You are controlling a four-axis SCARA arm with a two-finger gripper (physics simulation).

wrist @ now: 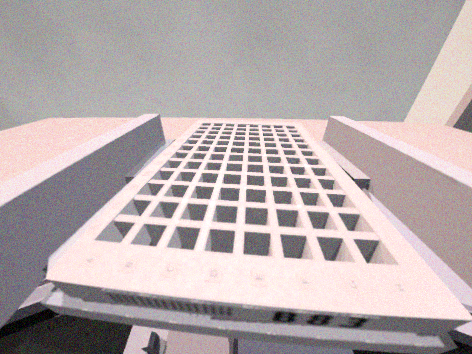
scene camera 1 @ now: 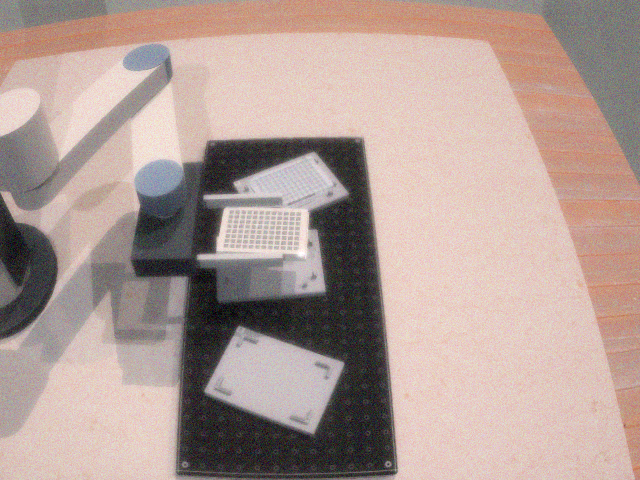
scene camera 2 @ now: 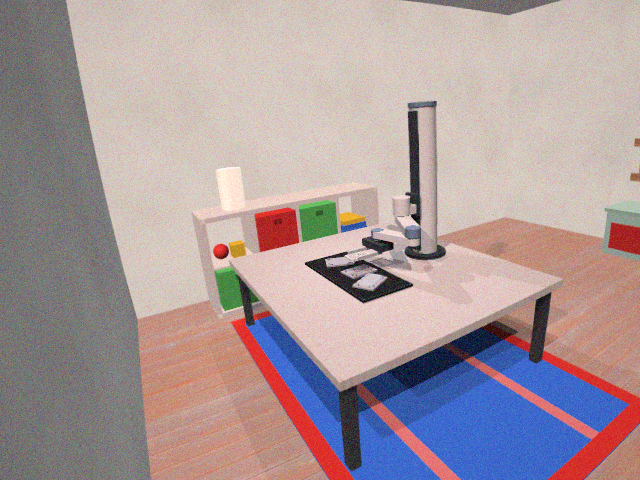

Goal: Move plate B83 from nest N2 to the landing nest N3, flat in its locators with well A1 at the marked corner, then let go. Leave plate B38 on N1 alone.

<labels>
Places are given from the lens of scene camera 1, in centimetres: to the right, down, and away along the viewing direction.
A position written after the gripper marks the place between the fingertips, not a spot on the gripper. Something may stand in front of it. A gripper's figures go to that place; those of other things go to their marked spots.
gripper (scene camera 1: 282, 228): -5, -2, 87
grey nest (scene camera 1: 296, 279): -4, 6, 92
</labels>
